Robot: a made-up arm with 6 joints. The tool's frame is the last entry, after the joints. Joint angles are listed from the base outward. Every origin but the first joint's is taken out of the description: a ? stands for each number. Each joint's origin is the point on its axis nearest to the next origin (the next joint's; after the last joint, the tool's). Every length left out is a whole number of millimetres.
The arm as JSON. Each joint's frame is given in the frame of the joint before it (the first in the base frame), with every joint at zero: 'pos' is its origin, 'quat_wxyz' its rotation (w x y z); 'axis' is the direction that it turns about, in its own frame. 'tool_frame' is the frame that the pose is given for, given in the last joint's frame.
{
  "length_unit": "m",
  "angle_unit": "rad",
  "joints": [
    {
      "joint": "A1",
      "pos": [
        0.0,
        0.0,
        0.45
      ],
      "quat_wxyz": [
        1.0,
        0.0,
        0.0,
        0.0
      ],
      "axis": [
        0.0,
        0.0,
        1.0
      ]
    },
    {
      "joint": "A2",
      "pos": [
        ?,
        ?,
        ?
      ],
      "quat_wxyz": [
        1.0,
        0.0,
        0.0,
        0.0
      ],
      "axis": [
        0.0,
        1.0,
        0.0
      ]
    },
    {
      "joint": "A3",
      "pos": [
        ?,
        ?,
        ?
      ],
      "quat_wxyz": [
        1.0,
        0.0,
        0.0,
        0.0
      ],
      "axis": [
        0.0,
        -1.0,
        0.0
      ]
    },
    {
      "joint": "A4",
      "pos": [
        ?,
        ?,
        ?
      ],
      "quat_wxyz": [
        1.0,
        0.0,
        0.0,
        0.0
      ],
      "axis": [
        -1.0,
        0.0,
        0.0
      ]
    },
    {
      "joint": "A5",
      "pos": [
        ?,
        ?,
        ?
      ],
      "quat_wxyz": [
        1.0,
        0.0,
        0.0,
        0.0
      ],
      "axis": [
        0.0,
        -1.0,
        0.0
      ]
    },
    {
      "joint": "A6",
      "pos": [
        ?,
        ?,
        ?
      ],
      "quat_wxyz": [
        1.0,
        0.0,
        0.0,
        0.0
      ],
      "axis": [
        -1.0,
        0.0,
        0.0
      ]
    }
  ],
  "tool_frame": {
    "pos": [
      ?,
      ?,
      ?
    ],
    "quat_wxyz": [
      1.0,
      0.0,
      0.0,
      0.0
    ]
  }
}
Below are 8 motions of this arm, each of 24 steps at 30 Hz.
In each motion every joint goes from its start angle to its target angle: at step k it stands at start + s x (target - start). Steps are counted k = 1, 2, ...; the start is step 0. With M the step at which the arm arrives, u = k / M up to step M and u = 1 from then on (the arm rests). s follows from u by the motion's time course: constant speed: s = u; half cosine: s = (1 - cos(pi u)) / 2; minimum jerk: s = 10 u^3 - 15 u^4 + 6 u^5.
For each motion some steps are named. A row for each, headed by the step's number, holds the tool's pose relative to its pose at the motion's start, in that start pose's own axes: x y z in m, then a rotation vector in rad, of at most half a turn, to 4 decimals.
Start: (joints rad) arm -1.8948 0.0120 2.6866 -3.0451 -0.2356 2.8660
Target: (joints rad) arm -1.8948 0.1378 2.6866 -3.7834 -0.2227 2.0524
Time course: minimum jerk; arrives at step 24
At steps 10, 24:
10: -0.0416 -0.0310 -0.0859 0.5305 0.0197 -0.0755
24: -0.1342 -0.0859 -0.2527 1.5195 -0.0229 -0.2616

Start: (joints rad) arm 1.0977 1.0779 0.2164 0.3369 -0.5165 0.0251
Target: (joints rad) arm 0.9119 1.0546 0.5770 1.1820 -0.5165 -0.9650
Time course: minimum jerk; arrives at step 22
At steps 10, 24:
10: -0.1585 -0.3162 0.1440 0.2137 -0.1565 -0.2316
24: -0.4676 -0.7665 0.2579 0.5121 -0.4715 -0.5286

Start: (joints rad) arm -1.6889 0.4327 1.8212 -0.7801 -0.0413 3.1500
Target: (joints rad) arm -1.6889 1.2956 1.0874 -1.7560 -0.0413 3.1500
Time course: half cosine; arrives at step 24
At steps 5, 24:
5: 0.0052 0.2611 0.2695 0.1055 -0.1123 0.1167
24: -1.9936 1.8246 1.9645 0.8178 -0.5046 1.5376

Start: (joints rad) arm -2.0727 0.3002 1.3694 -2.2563 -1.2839 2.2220
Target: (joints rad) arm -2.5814 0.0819 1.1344 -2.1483 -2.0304 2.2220
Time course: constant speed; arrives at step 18
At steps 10, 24:
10: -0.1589 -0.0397 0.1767 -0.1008 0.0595 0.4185
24: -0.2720 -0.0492 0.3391 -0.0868 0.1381 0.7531

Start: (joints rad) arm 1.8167 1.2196 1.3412 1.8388 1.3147 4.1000
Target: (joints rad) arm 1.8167 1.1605 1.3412 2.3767 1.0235 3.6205
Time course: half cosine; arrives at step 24
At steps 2, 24:
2: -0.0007 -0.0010 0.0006 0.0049 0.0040 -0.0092
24: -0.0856 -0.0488 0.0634 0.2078 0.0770 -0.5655

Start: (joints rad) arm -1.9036 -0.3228 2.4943 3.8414 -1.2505 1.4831
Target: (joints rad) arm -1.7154 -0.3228 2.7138 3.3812 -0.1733 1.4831
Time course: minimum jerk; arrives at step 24
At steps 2, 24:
2: 0.0002 -0.0007 0.0032 -0.0005 -0.0034 -0.0049
24: -0.1277 -0.0389 0.5485 0.2103 -0.6261 -0.8834

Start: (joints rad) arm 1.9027 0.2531 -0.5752 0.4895 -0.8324 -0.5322
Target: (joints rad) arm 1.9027 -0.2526 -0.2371 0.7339 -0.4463 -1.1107
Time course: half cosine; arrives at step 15
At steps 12, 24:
12: -1.2283 -0.3996 0.2684 0.5700 -1.0413 0.3619
24: -1.3669 -0.4546 0.2324 0.6149 -1.1454 0.4206

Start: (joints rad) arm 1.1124 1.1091 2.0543 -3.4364 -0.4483 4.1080
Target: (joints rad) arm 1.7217 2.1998 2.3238 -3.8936 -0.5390 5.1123
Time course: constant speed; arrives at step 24
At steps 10, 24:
10: -0.6564 0.7983 -0.2055 -0.0691 0.2526 0.2704
24: -1.9775 1.4879 0.1235 -0.2520 0.3688 0.8421

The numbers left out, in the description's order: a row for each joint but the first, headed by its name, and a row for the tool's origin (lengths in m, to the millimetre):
A2: 0.22 0.0 0.0
A3: 0.0 0.0 0.79
A4: 1.59 0.0 0.25
A5: 0.0 0.0 0.0
A6: 0.27 0.0 0.0
tool: 0.0 0.0 0.0

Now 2 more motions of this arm.
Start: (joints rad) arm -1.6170 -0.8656 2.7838 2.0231 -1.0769 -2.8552
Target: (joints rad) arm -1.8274 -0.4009 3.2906 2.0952 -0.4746 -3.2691
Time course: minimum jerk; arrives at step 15
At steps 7, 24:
7: -0.2064 0.0589 0.0155 0.2305 0.3173 0.0829
24: -0.4639 0.1540 0.1078 0.5069 0.7427 0.1247

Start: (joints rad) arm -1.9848 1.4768 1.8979 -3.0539 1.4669 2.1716
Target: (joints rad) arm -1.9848 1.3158 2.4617 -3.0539 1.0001 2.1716
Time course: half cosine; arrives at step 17
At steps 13, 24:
13: -1.1626 -0.1278 0.0312 0.0541 -0.5984 0.8429
24: -1.3290 -0.1999 -0.0024 0.0622 -0.6899 0.9682

